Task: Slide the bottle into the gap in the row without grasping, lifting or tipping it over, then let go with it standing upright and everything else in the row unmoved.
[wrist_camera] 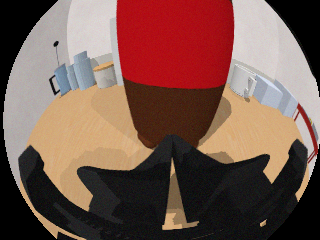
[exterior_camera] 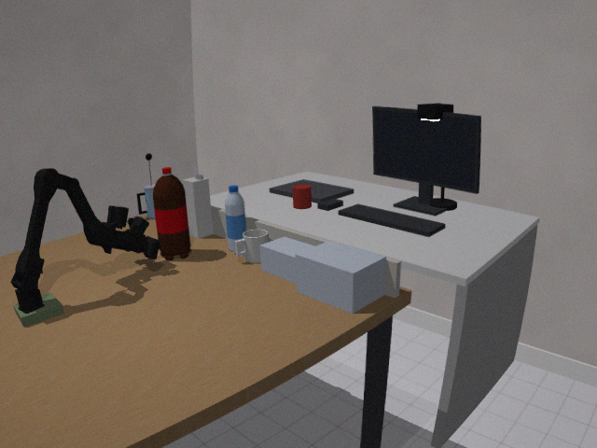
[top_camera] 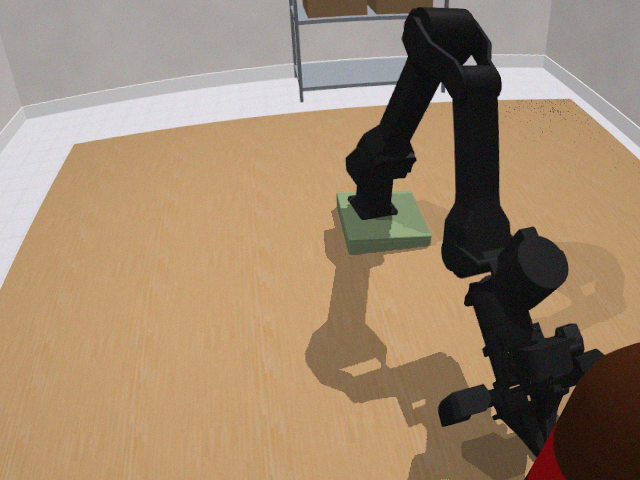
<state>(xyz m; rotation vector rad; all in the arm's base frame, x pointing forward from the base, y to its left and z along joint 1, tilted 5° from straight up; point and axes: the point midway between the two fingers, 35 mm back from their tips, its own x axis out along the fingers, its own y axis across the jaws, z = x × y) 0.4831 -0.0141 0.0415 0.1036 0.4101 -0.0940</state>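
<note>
Right now the cola bottle is 80 mm ahead of my hand, 10 mm to the right of it and 90 mm above it. Also, from my hand: water bottle: 240 mm ahead, 160 mm to the right, 50 mm above; then jar: 330 mm ahead, 260 mm to the left; then grey box: 110 mm ahead, 630 mm to the right.
</note>
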